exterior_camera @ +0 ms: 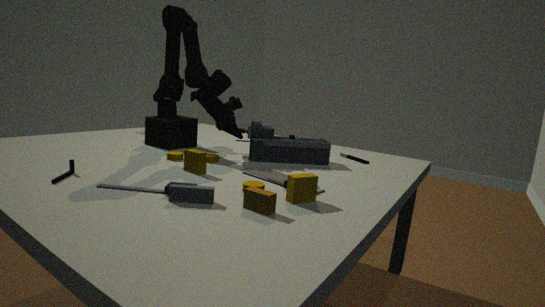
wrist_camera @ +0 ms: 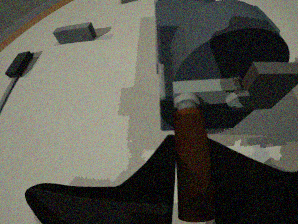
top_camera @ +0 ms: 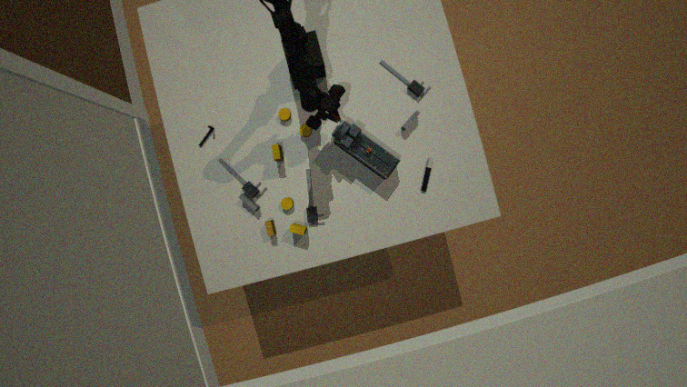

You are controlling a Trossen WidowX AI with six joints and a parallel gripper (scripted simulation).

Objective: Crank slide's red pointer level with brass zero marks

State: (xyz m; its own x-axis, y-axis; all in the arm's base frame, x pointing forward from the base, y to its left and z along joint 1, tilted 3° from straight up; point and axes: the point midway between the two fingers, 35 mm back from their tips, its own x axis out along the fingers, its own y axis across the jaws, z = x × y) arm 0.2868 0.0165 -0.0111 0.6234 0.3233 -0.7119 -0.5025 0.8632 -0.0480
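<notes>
My gripper tip is 16 cm short of the slide, 6 cm to the right of it and 2 cm below it. Also, from my gripper tip: black l-shaped key: 51 cm to the right, 20 cm behind, 5 cm below; then black bar: 33 cm ahead, 26 cm to the left, 6 cm below; then brown crank handle: 2 cm above, 1 cm to the right, 1 cm behind.
</notes>
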